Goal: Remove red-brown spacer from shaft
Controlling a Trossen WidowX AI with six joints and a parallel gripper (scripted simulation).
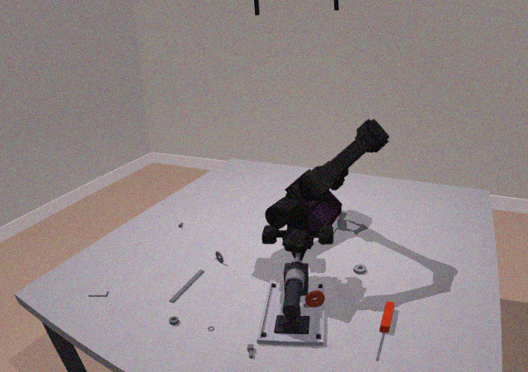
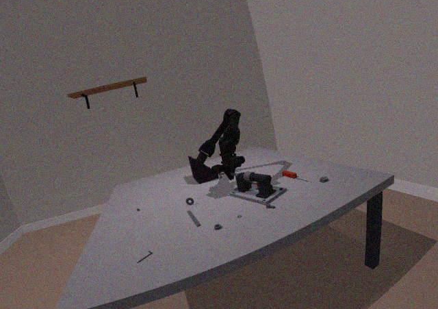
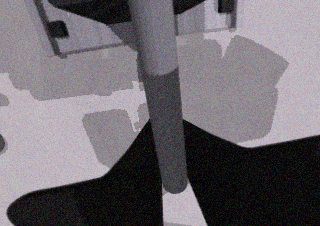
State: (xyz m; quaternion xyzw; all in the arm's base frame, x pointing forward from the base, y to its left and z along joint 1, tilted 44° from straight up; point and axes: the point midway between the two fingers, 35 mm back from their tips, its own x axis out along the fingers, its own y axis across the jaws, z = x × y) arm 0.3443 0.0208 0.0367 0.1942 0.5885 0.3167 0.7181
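The grey shaft is 70 mm ahead of my gripper tip, 20 mm to the left of it and 30 mm above it. The rest, counted from my gripper tip: flat metal bar 150 mm ahead, 280 mm to the right, 40 mm below; small bolt 320 mm ahead, 10 mm to the right, 40 mm below; light grey spacer 140 mm ahead, 30 mm to the left, 30 mm above.
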